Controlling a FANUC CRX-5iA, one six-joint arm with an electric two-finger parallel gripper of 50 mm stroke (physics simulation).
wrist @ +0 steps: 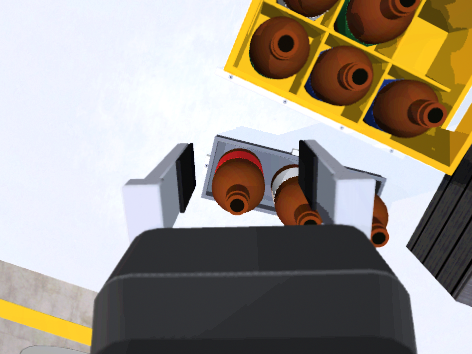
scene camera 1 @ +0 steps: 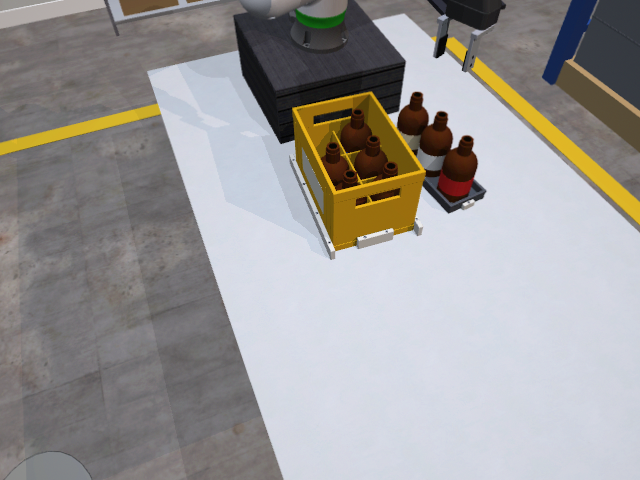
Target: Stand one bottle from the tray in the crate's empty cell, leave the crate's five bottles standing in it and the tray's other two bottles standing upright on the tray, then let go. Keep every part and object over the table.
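Where they show: gripper, fingertip midpoint: (wrist: 246,163) (scene camera 1: 452,62); arm's base, origin of the base link: (scene camera 1: 319,37).
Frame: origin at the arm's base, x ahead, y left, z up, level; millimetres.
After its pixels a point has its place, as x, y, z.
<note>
The gripper (scene camera 1: 453,62) @(508, 80, 208) (wrist: 247,175) @(508, 80, 208) is open and empty, high above the bottle tops. On the dark tray (scene camera 1: 438,196) @(486, 136, -152) (wrist: 270,160) @(433, 144, -163) three brown bottles stand upright: one with a red label (scene camera 1: 458,167) @(495, 160, -60) (wrist: 238,180) @(478, 163, -45), a white-labelled one (scene camera 1: 435,142) @(407, 148, -60) (wrist: 292,200) @(403, 158, -49) in the middle, and a pale-labelled one (scene camera 1: 412,121) @(325, 128, -59) (wrist: 381,215) @(288, 125, -47) nearest the robot base. In the wrist view the red-labelled bottle shows between the fingers, well below them; the right finger partly hides the other two. The yellow crate (scene camera 1: 377,217) @(550, -42, -93) (wrist: 298,98) @(467, 41, 7) holds five upright bottles; its empty cell (wrist: 422,42) @(314, -110, -160) is at the base end, in the row away from the tray.
The dark slatted robot pedestal (scene camera 1: 320,56) @(82, -22, -5) (wrist: 442,245) @(154, 135, -90) stands close behind the crate. White locating rails (scene camera 1: 374,238) @(562, -49, -145) edge the crate's foot. The crate walls rise around its bottles. The white table's edge and a yellow floor line (scene camera 1: 542,129) run beyond the tray.
</note>
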